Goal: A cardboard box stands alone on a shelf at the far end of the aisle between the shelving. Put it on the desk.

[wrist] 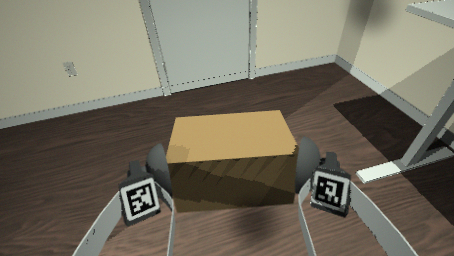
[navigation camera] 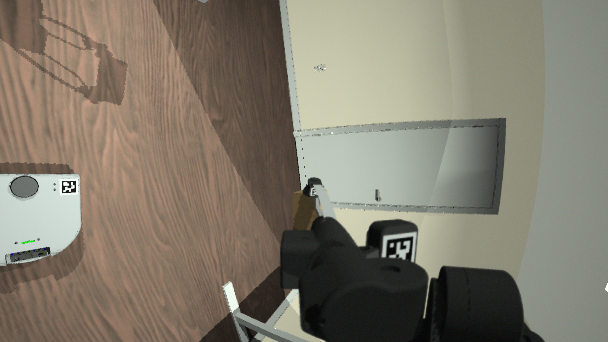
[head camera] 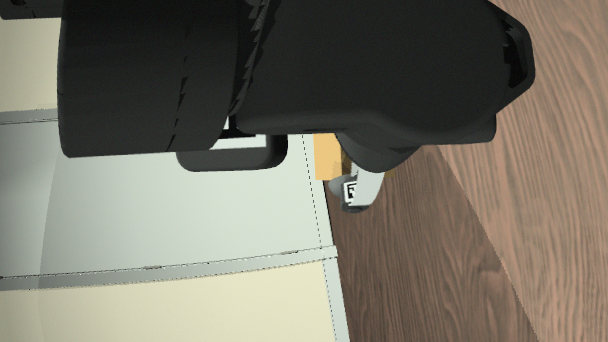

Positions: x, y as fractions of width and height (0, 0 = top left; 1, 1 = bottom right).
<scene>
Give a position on a cardboard box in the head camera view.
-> At 0.54, 0.47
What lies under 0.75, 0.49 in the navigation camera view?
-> A grey door.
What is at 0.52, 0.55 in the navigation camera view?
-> My gripper.
</scene>
